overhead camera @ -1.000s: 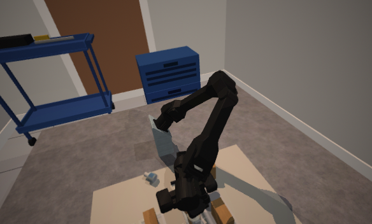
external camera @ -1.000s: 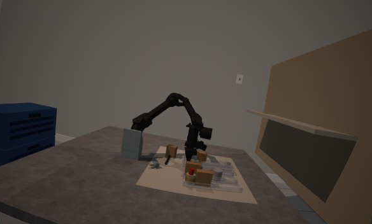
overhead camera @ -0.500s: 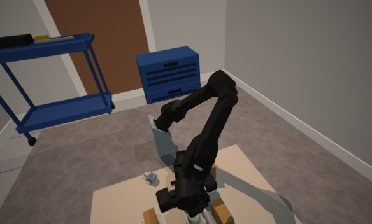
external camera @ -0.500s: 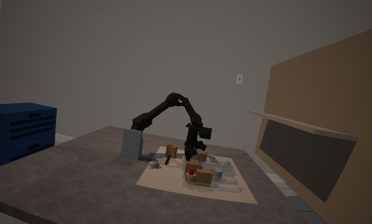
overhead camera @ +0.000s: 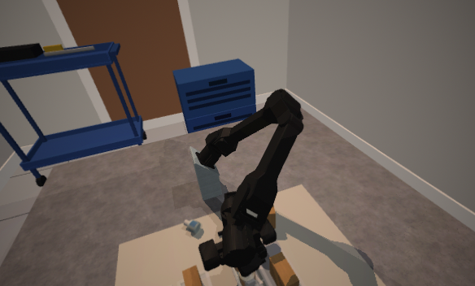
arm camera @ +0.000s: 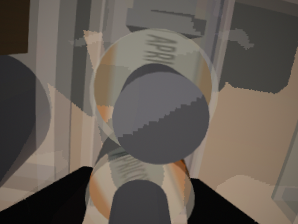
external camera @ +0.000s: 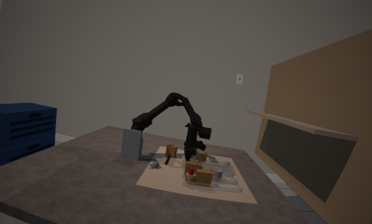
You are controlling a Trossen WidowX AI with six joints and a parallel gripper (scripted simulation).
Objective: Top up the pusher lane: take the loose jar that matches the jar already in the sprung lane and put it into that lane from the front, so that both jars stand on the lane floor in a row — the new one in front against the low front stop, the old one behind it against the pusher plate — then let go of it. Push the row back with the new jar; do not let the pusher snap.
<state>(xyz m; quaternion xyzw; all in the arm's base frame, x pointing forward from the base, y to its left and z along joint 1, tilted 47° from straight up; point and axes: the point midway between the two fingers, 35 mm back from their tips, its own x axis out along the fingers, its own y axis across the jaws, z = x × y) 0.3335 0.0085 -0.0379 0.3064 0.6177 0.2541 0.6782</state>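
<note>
Now: gripper tip 60 mm short of the beige mat, 20 mm to the left of it and 30 mm above it. From my gripper tip the other things lie so: black strip: 110 mm behind, 50 mm to the left, 20 mm below; brown block: 100 mm behind, 140 mm to the left; grey pusher plate: 150 mm ahead, 30 mm to the right, 20 mm above.
</note>
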